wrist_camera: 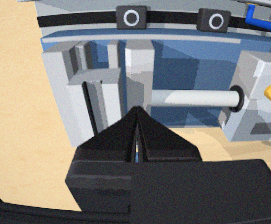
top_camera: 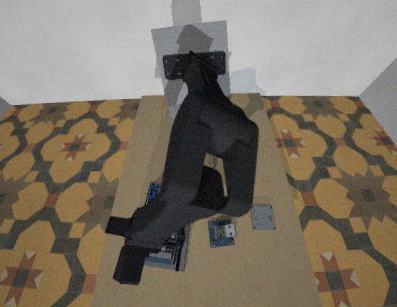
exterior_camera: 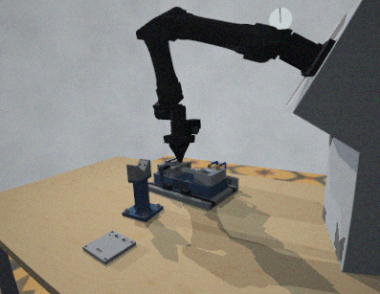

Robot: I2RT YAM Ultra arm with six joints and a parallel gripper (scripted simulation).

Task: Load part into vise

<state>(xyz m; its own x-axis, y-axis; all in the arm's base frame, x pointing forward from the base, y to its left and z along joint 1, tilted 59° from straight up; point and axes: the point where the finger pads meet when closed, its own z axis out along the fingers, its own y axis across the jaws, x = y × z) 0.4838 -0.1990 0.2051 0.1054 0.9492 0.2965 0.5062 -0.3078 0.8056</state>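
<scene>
Right now my hand is 30 mm short of the part, 10 mm to the left of it and 10 mm above it. Round my hand: air cylinder rod 50 mm behind, 10 mm to the left, 30 mm below; moving jaw 30 mm below; work stop 40 mm ahead, 40 mm to the left, 20 mm below.
</scene>
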